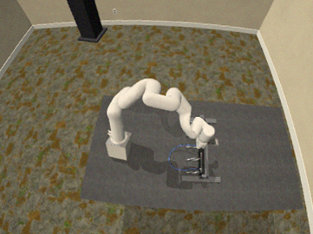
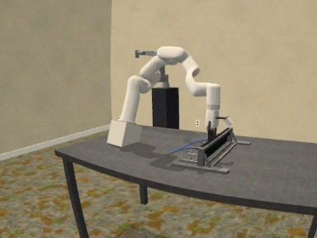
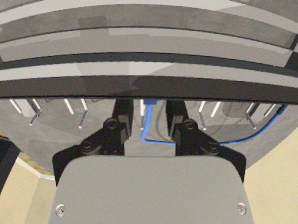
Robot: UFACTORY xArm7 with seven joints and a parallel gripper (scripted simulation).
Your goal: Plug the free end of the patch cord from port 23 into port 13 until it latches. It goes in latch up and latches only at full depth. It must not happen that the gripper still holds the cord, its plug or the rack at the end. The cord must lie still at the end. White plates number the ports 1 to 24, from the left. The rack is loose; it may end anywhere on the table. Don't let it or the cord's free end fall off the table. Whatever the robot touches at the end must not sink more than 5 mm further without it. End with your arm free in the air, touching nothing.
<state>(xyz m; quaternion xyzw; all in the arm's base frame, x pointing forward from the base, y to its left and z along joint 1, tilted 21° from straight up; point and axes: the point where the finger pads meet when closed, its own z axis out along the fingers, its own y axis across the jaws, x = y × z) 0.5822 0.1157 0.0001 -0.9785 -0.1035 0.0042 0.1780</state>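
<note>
Right now my hand is 20 mm short of the plug and 10 mm above it.
</note>
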